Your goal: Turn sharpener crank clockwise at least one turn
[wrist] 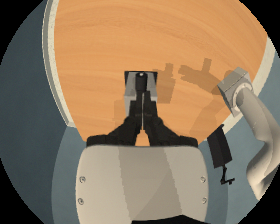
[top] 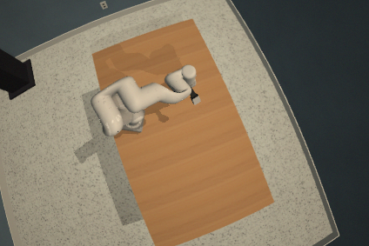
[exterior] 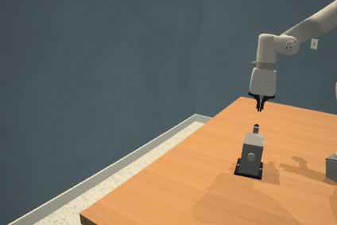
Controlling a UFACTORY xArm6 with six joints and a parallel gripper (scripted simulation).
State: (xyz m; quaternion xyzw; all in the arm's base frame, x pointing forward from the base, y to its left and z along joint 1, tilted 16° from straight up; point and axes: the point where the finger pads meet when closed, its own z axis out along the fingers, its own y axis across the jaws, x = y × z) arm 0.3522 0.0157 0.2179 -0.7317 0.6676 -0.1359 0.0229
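My hand is 2 cm to the right of the dark crank knob and 9 cm above it.
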